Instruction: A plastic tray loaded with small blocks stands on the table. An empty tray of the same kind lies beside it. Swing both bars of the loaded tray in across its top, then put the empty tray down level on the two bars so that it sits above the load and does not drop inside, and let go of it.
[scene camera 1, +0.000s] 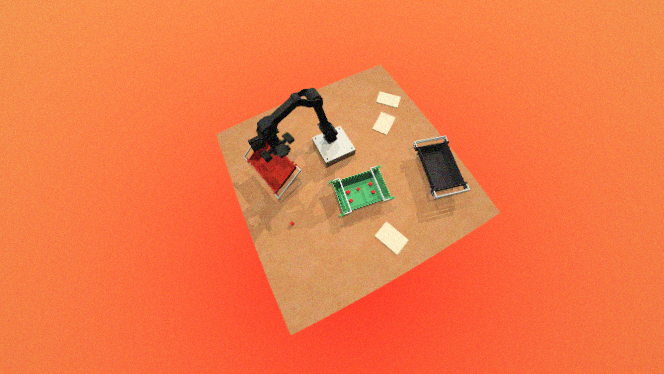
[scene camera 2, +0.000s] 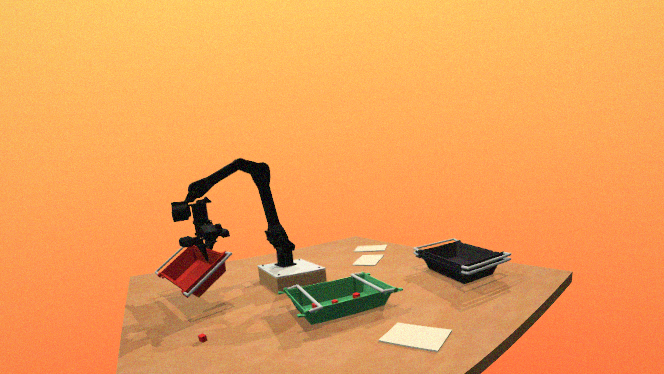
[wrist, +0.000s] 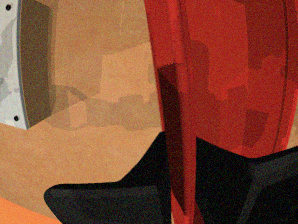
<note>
I see my gripper (scene camera 2: 209, 261) and a red tray (scene camera 2: 190, 271).
The red tray is seen too in scene camera 1 (scene camera 1: 276, 172) and in the wrist view (wrist: 219, 77). My gripper shows as well in the wrist view (wrist: 170, 136).
</note>
